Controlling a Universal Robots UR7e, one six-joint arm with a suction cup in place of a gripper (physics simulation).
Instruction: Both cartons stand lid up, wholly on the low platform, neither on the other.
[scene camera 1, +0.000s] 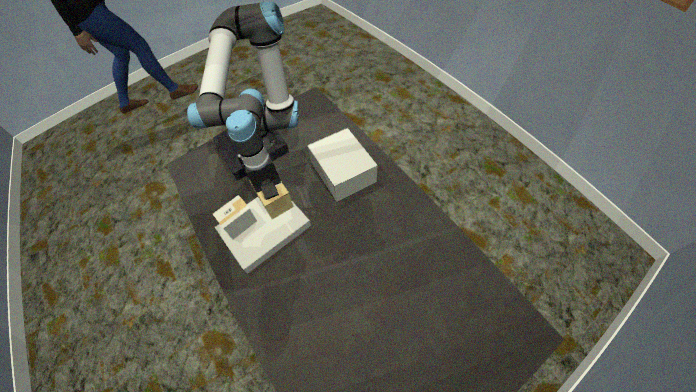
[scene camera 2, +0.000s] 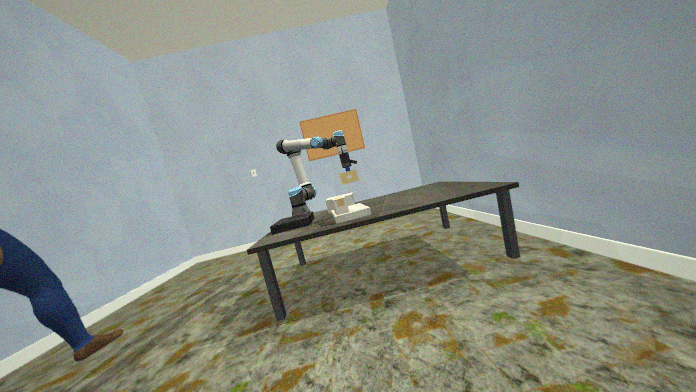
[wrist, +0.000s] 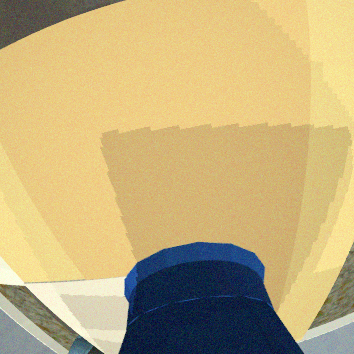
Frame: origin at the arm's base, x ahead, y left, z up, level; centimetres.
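Where they show: end effector, tool point: (scene camera 2: 348, 172) (wrist: 186, 251); arm's base, origin of the base link: (scene camera 2: 301, 215).
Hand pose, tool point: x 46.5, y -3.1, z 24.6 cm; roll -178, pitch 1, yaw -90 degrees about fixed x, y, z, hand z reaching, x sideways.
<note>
Things, the pixels of their top centre, and the offset from my tool point. Level surfaces: height alone.
- yellow-tan carton, middle of its top: (wrist: 197, 310) (scene camera 1: 268, 185) (scene camera 2: 347, 171) dx -0.6, dy -0.2, dz +1.5 cm
- low white platform, middle of its top: (scene camera 1: 260, 223) (scene camera 2: 348, 209) dx -5.3, dy -9.4, dz -25.8 cm
- white label, middle of its top: (wrist: 154, 344) dx -3.3, dy +1.2, dz +1.4 cm
- taller white block, middle of its top: (scene camera 1: 341, 155) (scene camera 2: 339, 196) dx -17.4, dy +32.3, dz -18.6 cm
- dark table, its level: dz -30.6 cm
My suction cup (scene camera 2: 347, 169) (wrist: 196, 252) is on the upper face of a yellow-tan carton (scene camera 1: 280, 206) (scene camera 2: 349, 178) (wrist: 190, 75) and holds it in the air, roughly level. In scene camera 2 a gap shows beneath it, above the low white platform (scene camera 1: 265, 246) (scene camera 2: 353, 215). Part of a white label (wrist: 42, 289) shows on its upper face in the wrist view. The other carton (scene camera 1: 229, 210) (scene camera 2: 341, 204), white with an orange band, stands with its barcode label up at the platform's left end in scene camera 1. Its base edge at the back is hidden.
A taller white block (scene camera 1: 342, 159) stands on the dark table (scene camera 1: 380, 280) (scene camera 2: 440, 192), to the right of the low platform in scene camera 1. The arm's black base (scene camera 2: 292, 223) is at the table's end. A person (scene camera 1: 132, 45) (scene camera 2: 37, 290) stands beyond the table.
</note>
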